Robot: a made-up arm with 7 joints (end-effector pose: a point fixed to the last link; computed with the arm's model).
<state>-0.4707 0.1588 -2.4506 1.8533 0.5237 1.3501 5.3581</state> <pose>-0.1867 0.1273 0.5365 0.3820 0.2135 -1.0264</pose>
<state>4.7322 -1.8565 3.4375 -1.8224 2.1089 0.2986 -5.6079</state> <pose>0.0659 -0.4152 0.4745 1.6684 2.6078 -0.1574</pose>
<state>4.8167 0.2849 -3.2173 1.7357 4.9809 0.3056 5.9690</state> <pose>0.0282 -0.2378 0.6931 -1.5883 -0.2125 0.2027</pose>
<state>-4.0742 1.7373 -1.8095 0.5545 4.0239 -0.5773 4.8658</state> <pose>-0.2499 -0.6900 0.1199 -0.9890 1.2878 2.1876</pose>
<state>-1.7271 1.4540 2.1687 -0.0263 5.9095 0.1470 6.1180</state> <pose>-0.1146 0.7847 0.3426 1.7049 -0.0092 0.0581</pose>
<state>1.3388 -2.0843 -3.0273 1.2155 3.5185 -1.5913 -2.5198</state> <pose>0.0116 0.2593 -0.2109 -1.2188 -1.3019 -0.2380</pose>
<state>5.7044 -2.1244 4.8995 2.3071 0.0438 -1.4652 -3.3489</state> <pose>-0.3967 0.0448 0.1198 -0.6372 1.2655 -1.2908</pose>
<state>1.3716 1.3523 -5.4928 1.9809 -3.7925 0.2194 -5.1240</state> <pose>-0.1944 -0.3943 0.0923 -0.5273 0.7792 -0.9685</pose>
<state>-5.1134 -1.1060 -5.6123 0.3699 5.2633 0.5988 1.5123</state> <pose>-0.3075 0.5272 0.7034 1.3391 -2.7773 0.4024</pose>
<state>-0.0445 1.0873 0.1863 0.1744 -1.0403 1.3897 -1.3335</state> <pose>0.6728 0.0732 0.4709 0.2105 -1.1176 1.7063</pose>
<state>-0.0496 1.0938 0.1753 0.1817 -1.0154 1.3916 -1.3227</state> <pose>0.6742 0.0760 0.4632 0.2101 -1.0970 1.7218</pose>
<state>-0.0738 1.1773 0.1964 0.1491 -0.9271 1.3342 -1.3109</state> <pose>0.6955 0.0861 0.4104 0.1256 -1.0050 1.7411</pose>
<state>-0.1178 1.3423 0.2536 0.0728 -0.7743 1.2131 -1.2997</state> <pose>0.7256 0.1051 0.3091 -0.0531 -0.8428 1.7906</pose>
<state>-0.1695 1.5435 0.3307 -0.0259 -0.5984 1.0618 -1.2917</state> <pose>0.7409 0.1307 0.1884 -0.2781 -0.6692 1.8927</pose>
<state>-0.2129 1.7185 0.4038 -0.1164 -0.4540 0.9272 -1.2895</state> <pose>0.7357 0.1563 0.0883 -0.4745 -0.5514 2.0166</pose>
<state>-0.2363 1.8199 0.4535 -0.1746 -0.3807 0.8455 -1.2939</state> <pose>0.7252 0.1733 0.0338 -0.5869 -0.5101 2.0976</pose>
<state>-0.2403 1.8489 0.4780 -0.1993 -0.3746 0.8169 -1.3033</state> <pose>0.7219 0.1790 0.0209 -0.6198 -0.5180 2.1125</pose>
